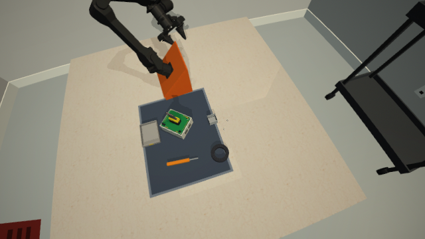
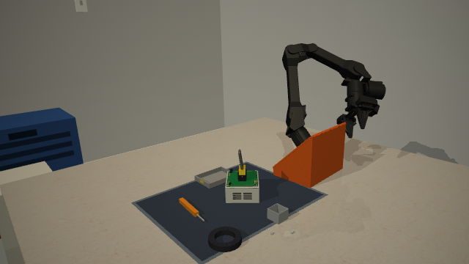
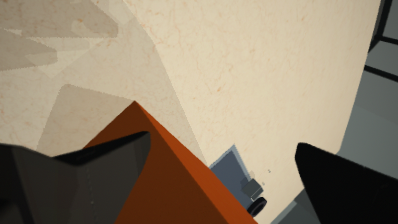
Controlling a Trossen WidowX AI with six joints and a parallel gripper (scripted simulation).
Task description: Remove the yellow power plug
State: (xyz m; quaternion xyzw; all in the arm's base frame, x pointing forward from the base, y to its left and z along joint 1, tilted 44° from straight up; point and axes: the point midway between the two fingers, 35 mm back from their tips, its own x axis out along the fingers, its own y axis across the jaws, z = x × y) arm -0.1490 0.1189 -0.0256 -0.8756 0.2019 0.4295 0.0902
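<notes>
Now: gripper tip 400 mm short of the yellow power plug, 170 mm to the left of it and 50 mm above it. The rest, counted from my gripper tip: dark mat: 450 mm ahead, 180 mm to the right, 130 mm below.
</notes>
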